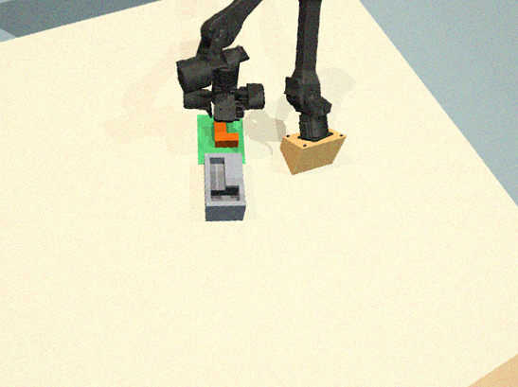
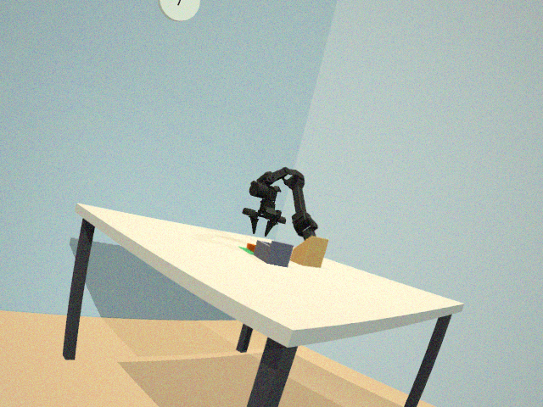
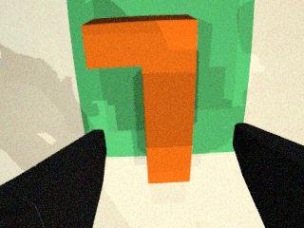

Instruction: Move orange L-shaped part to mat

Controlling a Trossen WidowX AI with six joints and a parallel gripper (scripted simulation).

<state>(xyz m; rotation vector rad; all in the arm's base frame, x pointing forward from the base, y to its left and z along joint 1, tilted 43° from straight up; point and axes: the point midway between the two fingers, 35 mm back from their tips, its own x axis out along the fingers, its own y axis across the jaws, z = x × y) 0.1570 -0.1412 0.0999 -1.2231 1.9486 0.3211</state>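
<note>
The orange L-shaped part lies 50 mm below my gripper tip, 20 mm to the left of it and 10 mm behind it. Also, from my gripper tip: green mat (90 mm below, 10 mm to the left, 10 mm ahead).
</note>
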